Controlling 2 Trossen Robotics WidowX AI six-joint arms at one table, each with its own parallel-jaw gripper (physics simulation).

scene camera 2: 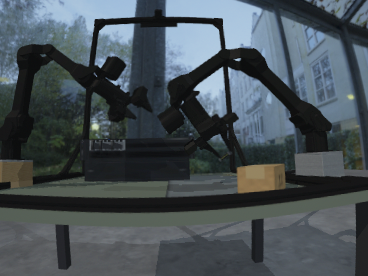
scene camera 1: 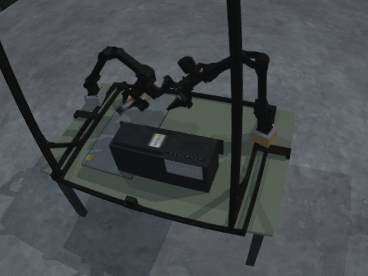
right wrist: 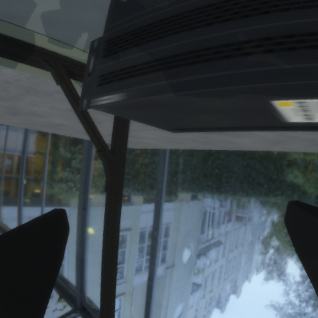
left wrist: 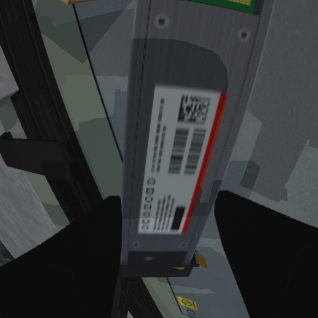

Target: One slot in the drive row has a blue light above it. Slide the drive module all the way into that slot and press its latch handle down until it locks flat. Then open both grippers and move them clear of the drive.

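Pixels of known places: left gripper, fingertip midpoint: [scene camera 1: 126, 106] [left wrist: 168, 204]; right gripper, fingertip midpoint: [scene camera 2: 143, 115] [scene camera 1: 161, 103] [right wrist: 180, 218]; left arm's base at its link origin: [scene camera 2: 317, 152] [scene camera 1: 93, 92]; right arm's base at its link origin: [scene camera 2: 10, 159] [scene camera 1: 264, 128].
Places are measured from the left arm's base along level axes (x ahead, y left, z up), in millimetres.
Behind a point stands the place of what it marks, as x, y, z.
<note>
The drive module [scene camera 1: 126, 106] {259, -132, 8} [left wrist: 175, 165] {268, -112, 9} is a grey metal bar with a white, red-edged label, a green board at one end and a black front with an orange bit at the other. My left gripper [scene camera 1: 131, 103] {257, -129, 8} [scene camera 2: 223, 155] {257, -129, 8} [left wrist: 168, 204] {257, -129, 8} is shut on it and holds it above the grey sheet, away from the chassis. The black chassis [scene camera 1: 162, 162] {545, -515, 60} [scene camera 2: 137, 167] {532, -360, -30} [right wrist: 200, 70] {455, -347, 73} stands on the table; its drive row [scene camera 2: 107, 145] {668, -447, 67} shows at its upper edge in scene camera 2. No blue light can be made out. My right gripper [scene camera 2: 143, 114] {507, -283, 167} [right wrist: 180, 218] {507, -283, 167} is open and empty, above the chassis's level.
A cardboard box [scene camera 2: 261, 179] {283, 79, -50} stands near the table edge, by the left arm. A grey sheet [scene camera 1: 105, 157] {206, -404, -84} lies on the table, partly beside the chassis. Dark frame posts [scene camera 1: 235, 100] {841, -726, 575} [right wrist: 114, 200] {8, -564, 230} rise at the table's edge. The two arms are close together over the table's middle.
</note>
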